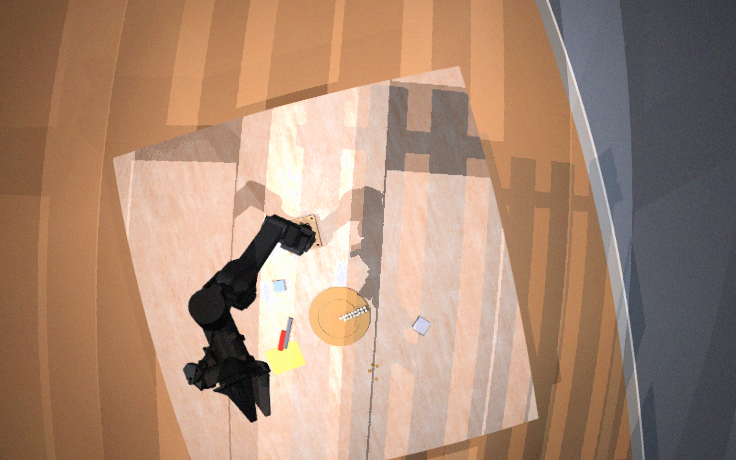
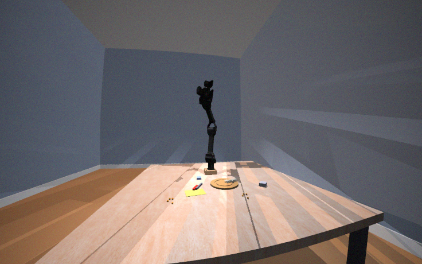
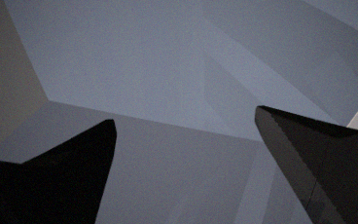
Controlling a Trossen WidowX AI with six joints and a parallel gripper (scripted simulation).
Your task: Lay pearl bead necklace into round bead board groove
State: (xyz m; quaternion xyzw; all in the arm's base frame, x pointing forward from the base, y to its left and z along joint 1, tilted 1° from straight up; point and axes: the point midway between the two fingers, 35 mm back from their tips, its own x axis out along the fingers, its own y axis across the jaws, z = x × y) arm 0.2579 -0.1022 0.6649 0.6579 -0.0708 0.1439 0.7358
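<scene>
My gripper tip is 10 mm short of the round bead board, 80 mm to the right of it and 710 mm above it. Round my gripper tip: blue block (160 mm behind, 60 mm to the right, 710 mm below); then yellow note (70 mm ahead, 150 mm to the right, 720 mm below); then red marker (120 mm to the right, 710 mm below).
</scene>
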